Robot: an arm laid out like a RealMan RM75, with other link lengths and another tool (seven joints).
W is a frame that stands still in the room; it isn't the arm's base.
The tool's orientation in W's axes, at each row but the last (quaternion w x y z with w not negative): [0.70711, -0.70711, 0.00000, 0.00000]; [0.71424, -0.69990, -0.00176, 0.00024]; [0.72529, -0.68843, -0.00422, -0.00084]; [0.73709, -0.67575, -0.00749, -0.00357]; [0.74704, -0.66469, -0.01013, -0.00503]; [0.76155, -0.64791, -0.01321, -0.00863]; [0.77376, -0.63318, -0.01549, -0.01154]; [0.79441, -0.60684, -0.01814, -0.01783]
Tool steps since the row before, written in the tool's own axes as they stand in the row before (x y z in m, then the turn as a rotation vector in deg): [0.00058, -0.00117, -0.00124, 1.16, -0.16, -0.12]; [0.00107, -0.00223, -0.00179, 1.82, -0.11, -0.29]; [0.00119, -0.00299, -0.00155, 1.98, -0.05, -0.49]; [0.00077, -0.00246, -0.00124, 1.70, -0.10, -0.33]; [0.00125, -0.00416, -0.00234, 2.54, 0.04, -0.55]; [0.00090, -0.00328, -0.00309, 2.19, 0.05, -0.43]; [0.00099, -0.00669, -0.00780, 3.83, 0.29, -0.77]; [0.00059, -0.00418, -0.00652, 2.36, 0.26, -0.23]
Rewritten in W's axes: [0.00058, -0.00124, 0.00117, 1.16, -0.12, 0.16]; [0.00107, -0.00183, 0.00220, 1.82, -0.29, 0.11]; [0.00118, -0.00170, 0.00291, 1.98, -0.48, 0.04]; [0.00074, -0.00144, 0.00236, 1.70, -0.33, 0.10]; [0.00118, -0.00280, 0.00389, 2.54, -0.53, -0.05]; [0.00083, -0.00357, 0.00277, 2.19, -0.41, -0.05]; [0.00081, -0.00897, 0.00505, 3.85, -0.69, -0.29]; [0.00043, -0.00739, 0.00234, 2.37, -0.17, -0.19]
